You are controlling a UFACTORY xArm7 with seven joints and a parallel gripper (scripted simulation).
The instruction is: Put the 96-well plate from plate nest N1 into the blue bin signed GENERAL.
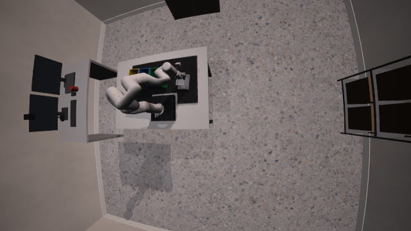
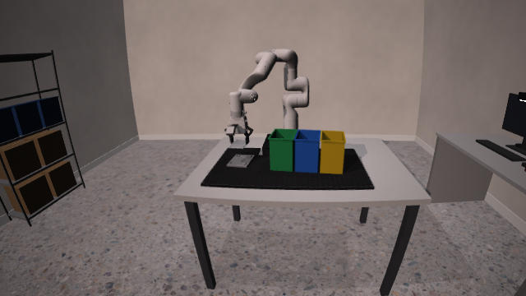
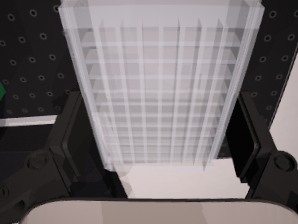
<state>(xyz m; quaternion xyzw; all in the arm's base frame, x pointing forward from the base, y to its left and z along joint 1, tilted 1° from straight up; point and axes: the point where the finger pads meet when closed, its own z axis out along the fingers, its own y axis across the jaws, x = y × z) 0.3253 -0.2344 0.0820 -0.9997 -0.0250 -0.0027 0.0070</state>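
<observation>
Right now my hand is 12 cm above the grey plate nest. From my hand the other things lie so: 96-well plate 1 cm below; green bin 25 cm to the left, 3 cm below, 1 cm behind; blue bin 39 cm to the left, 3 cm below, 1 cm behind.
</observation>
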